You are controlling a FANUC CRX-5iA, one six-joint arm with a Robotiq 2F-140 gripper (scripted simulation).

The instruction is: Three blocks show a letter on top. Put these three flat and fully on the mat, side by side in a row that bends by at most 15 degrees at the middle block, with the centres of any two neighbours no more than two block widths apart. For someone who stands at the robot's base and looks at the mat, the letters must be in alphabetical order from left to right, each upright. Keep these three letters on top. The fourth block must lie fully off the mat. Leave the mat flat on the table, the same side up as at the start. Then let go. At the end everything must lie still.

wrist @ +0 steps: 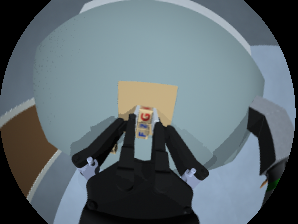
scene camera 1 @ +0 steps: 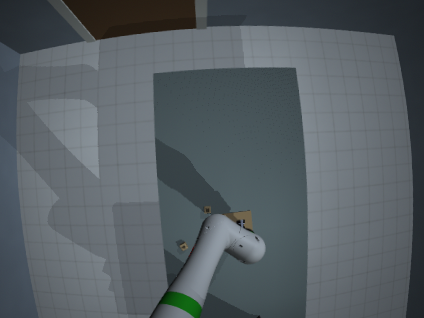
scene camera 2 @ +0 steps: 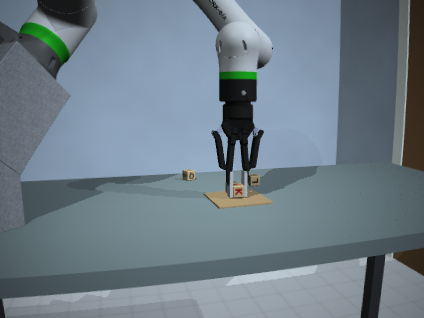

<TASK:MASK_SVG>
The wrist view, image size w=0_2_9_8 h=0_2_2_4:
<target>my gripper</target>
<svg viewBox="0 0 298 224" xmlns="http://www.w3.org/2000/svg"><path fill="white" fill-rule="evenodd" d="M72 156L73 164L87 180L87 202L82 210L79 224L200 224L198 216L192 209L193 189L209 176L209 171L196 160L172 125L163 126L156 108L153 108L151 130L154 134L152 138L151 160L143 161L134 158L135 127L137 126L139 105L137 105L134 113L129 114L127 121L124 121L123 118L117 118L87 148ZM165 144L181 178L170 169ZM125 132L119 161L99 172L100 166Z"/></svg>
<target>mat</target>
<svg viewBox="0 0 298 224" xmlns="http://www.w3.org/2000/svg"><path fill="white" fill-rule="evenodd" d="M118 81L119 118L127 121L129 114L135 112L137 105L156 108L163 126L171 125L178 86L149 82Z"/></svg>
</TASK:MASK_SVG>
